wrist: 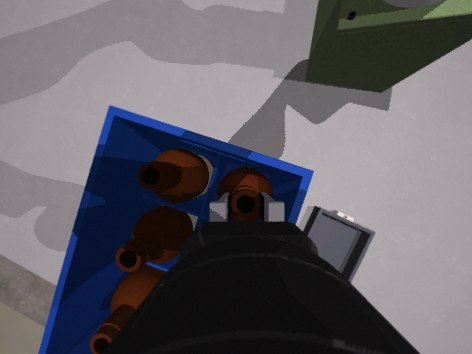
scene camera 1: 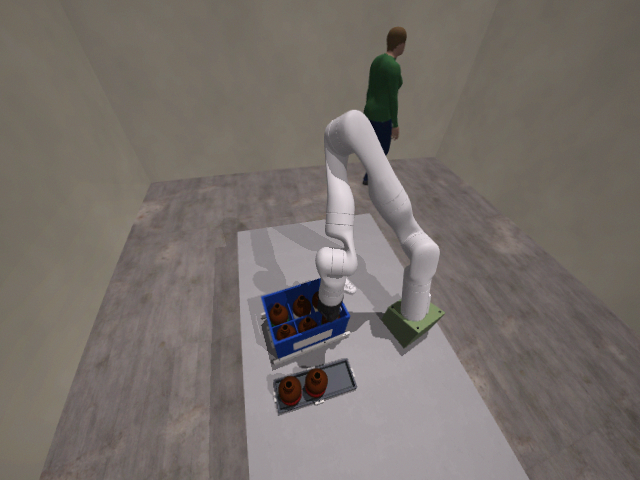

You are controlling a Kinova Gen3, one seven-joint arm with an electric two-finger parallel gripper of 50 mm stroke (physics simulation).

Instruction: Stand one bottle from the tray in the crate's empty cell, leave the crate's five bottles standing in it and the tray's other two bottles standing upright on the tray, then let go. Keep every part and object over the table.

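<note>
My gripper is shut on the neck of a brown bottle. This bottle is upright in the corner cell of the blue crate, at the crate's near right in the scene view; whether its base touches the cell floor is hidden. Other brown bottles stand in the other cells, one partly behind the arm. Two brown bottles stand upright on the left and middle of the grey tray.
The crate and tray rest on the light grey table. The arm's green base block stands right of the crate in the scene view. A person in a green top is on the floor behind the table.
</note>
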